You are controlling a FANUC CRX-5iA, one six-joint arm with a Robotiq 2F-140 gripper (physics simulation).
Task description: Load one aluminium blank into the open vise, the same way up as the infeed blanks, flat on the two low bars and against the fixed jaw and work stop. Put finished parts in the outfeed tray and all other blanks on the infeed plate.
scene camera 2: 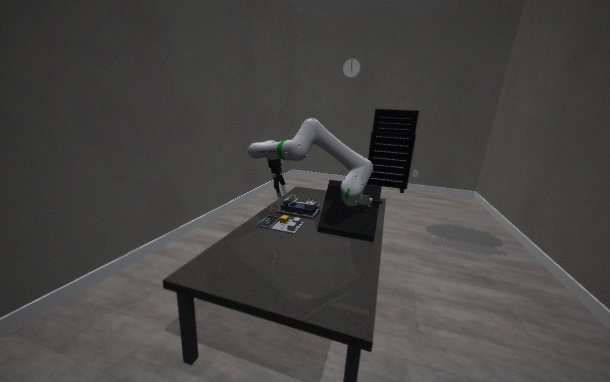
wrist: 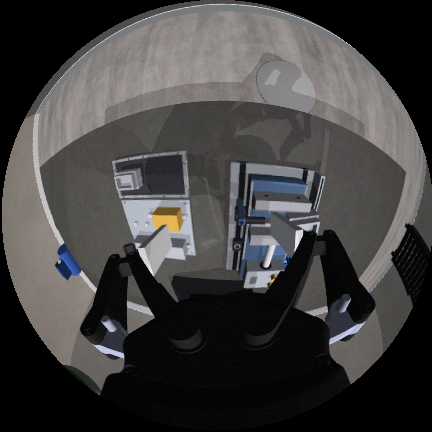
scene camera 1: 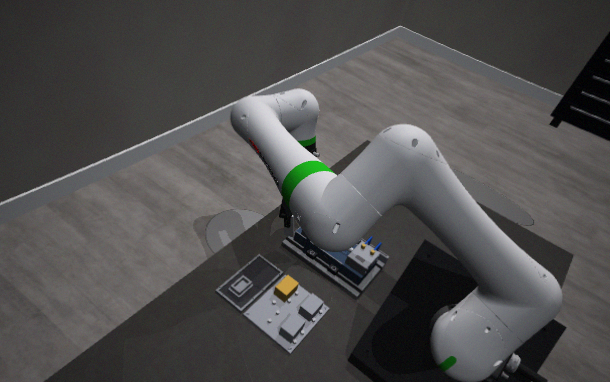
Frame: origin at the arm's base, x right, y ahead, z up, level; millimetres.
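Seen in the pictures: gripper, fingertip midpoint: (scene camera 2: 282, 195) (wrist: 219, 229); arm's base, origin of the base link: (scene camera 2: 352, 202).
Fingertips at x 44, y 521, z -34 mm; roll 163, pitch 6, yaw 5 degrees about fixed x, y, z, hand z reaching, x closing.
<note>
Pixels of each thing's top centre, then the offset from my fingertips to it. Level surfaces: height alone.
- grey vise, middle of its top: (wrist: 275, 253) (scene camera 1: 340, 236) (scene camera 2: 299, 200) dx +103, dy -99, dz -55 mm
- yellow block, middle of its top: (wrist: 164, 223) (scene camera 1: 287, 284) (scene camera 2: 284, 216) dx -128, dy -69, dz -110 mm
- infeed plate, middle of its top: (wrist: 157, 228) (scene camera 1: 287, 310) (scene camera 2: 287, 225) dx -174, dy -112, dz -146 mm
- part with a square pocket, middle of its top: (wrist: 123, 182) (scene camera 1: 241, 283) dx -215, dy +32, dz -113 mm
- grey end block with yellow fittings, middle of its top: (wrist: 262, 279) (scene camera 1: 364, 254) (scene camera 2: 310, 202) dx +95, dy -194, dz -58 mm
- table, its level: dz -154 mm
My gripper (scene camera 2: 280, 192) (wrist: 219, 229) is open and empty, high above the table. In the wrist view its fingertips hang between the infeed plate and the vise. The blue and grey vise (scene camera 1: 320, 262) (scene camera 2: 300, 207) (wrist: 277, 185) is partly hidden by my arm and right finger; I cannot tell what lies between its jaws. A yellow block (scene camera 1: 286, 288) (scene camera 2: 284, 219) (wrist: 167, 219) stands on the infeed plate (scene camera 1: 262, 310) (wrist: 131, 210), with two grey blanks: the nearer to the vise (scene camera 1: 311, 306) (wrist: 179, 247), and another (scene camera 1: 292, 327). A part with a square pocket (scene camera 1: 241, 285) (wrist: 128, 180) lies in the outfeed tray (scene camera 1: 230, 301) (wrist: 187, 175).
The tray and infeed plate adjoin, beside the vise. A grey end block with yellow fittings (scene camera 1: 362, 256) stands on the vise. The black robot base plate (scene camera 1: 400, 300) (scene camera 2: 345, 227) is on the vise's other side. A black rack (scene camera 2: 395, 150) stands behind the table (scene camera 2: 280, 270).
</note>
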